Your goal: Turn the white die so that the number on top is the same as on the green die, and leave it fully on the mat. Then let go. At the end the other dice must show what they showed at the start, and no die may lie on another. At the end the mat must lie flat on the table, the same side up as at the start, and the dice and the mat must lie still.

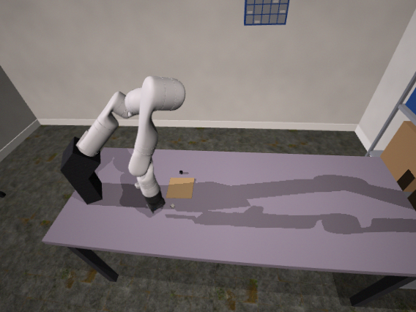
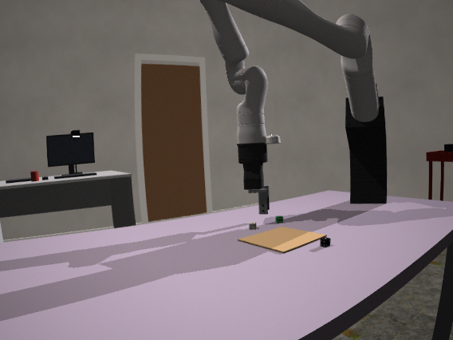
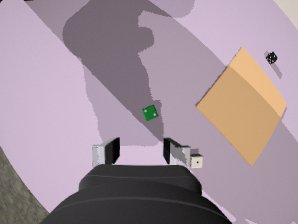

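My hand is 30 mm past the green die, 30 mm to the right of it and 40 mm above it. From my hand the other things lie so: tan mat (30 mm ahead, 180 mm to the left, 40 mm below); black die (20 mm behind, 280 mm to the left, 40 mm below); white die (50 mm ahead, 50 mm to the left, 40 mm below).
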